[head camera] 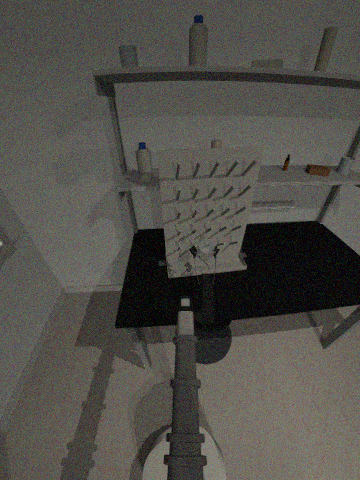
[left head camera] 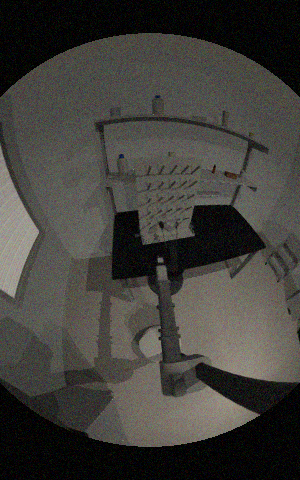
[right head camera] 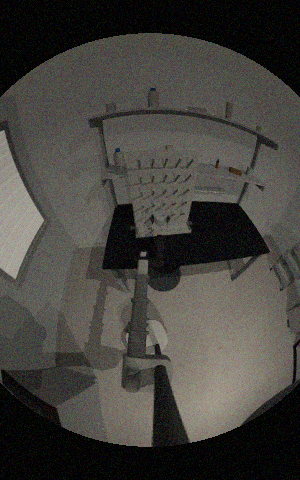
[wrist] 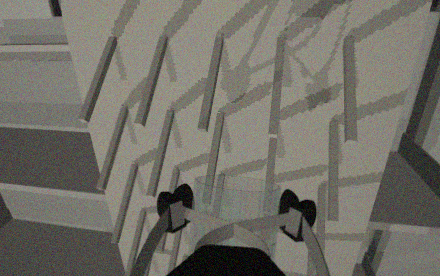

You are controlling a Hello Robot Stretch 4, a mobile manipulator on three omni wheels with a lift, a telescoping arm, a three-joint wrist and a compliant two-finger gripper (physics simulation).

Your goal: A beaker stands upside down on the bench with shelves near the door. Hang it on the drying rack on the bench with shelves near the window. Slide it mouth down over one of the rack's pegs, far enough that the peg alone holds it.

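Frame: origin at the robot's base, x back, y left, z down, level; millimetres.
Seen in the pictures: gripper, between the fingertips: (head camera: pixel 204 245) (left head camera: pixel 168 220) (right head camera: pixel 159 214) (wrist: pixel 234 202); robot's base, origin of its link: (left head camera: pixel 159 342) (right head camera: pixel 147 336).
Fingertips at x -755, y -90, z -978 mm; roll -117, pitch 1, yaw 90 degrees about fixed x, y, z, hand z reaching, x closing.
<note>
Pixels of each thing's top centre, then the offset from my fingertips to it. "pt": a spot on its surface instead. Level surfaces: height alone.
- clear beaker, centre of its top: (head camera: pixel 206 240) (right head camera: pixel 159 211) (left head camera: pixel 170 216) dz -60, dx +37, dy +0 mm
- black bench, height of its surface: dz +243 mm
- upper shelf, height of its surface: dz -651 mm
- blue-capped bottle, a spot on its surface: (head camera: pixel 198 42) pt dz -761, dx -335, dy +35 mm
- small amber bottle, a spot on its surface: (head camera: pixel 286 163) pt dz -258, dx -452, dy -515 mm
- orange-brown block, a spot on its surface: (head camera: pixel 318 170) pt dz -242, dx -385, dy -683 mm
The clear beaker (head camera: pixel 204 252) (wrist: pixel 235 200) is held between the two fingertips in the wrist view, with one round end towards the rack. My gripper (head camera: pixel 205 251) (left head camera: pixel 169 226) (right head camera: pixel 160 219) (wrist: pixel 234 202) is shut on its sides, in front of the rack's lower rows. The pale drying rack (head camera: pixel 231 265) (left head camera: pixel 156 240) (right head camera: pixel 175 231) (wrist: pixel 90 30) stands upright on the black bench (head camera: pixel 295 280), its pegs pointing out towards me. Peg ends overlap the beaker's outline in the wrist view. The frames do not clearly show whether a peg is inside it.
An upper shelf (head camera: pixel 225 76) carries a blue-capped bottle (head camera: pixel 198 42) and other items. A lower shelf (head camera: pixel 280 177) runs behind the rack, with another blue-capped bottle (head camera: pixel 143 160), a small amber bottle (head camera: pixel 286 163) and an orange-brown block (head camera: pixel 318 170). A wall is on the left.
</note>
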